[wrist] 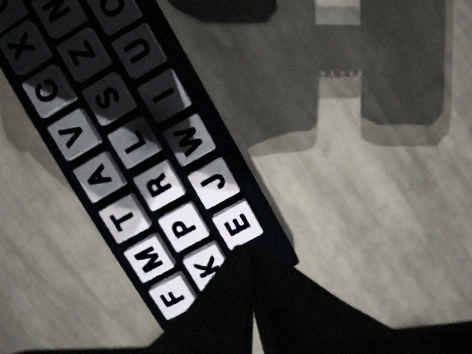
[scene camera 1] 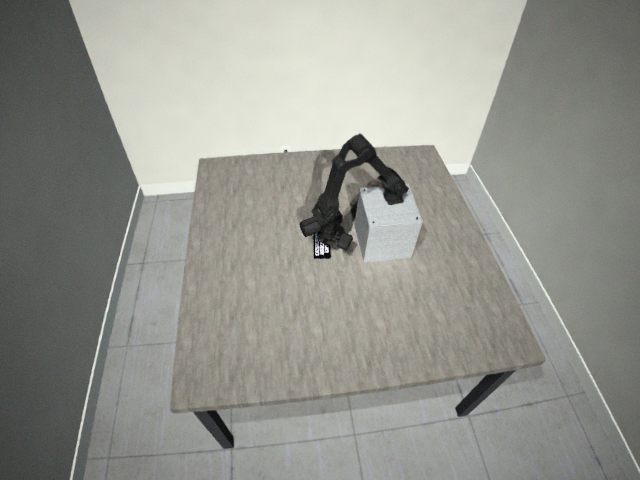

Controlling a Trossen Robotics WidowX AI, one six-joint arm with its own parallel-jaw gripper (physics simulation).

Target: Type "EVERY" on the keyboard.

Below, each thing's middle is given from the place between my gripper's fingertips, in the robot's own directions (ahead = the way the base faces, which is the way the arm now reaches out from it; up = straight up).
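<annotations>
My gripper's sitting 20 mm short of the key point(wrist: 74, 134), and it's 40 mm above the key and 70 mm to the left of it.
</annotations>
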